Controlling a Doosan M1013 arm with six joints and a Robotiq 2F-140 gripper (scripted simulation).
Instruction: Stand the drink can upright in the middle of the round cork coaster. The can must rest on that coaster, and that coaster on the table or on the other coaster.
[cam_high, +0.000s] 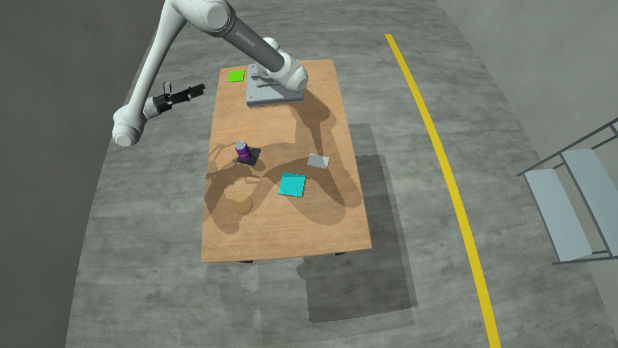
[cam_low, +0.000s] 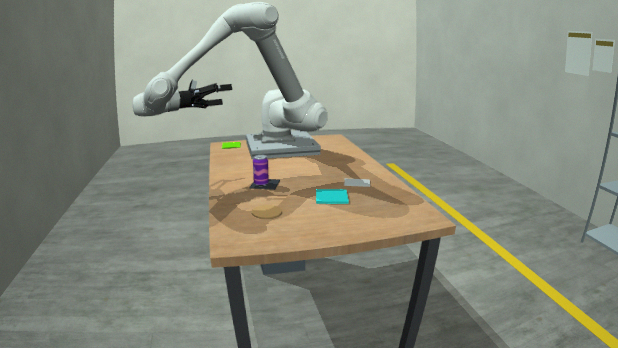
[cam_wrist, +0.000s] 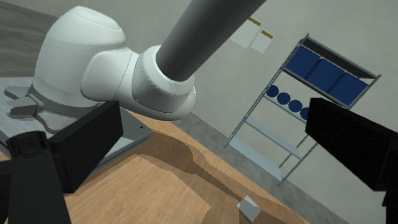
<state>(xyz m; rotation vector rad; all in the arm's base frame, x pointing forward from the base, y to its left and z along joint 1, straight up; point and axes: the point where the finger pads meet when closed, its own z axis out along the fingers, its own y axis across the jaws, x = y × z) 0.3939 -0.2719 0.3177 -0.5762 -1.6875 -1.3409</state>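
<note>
Right now my hand is 30 cm above the drink can, 17 cm short of it and 14 cm to the right of it. Also, from my hand: green block 48 cm behind, 36 cm below, 2 cm to the left; dark grey square coaster 36 cm below, 16 cm to the left, 16 cm ahead; round cork coaster 44 cm ahead, 36 cm below, 14 cm to the left.
</note>
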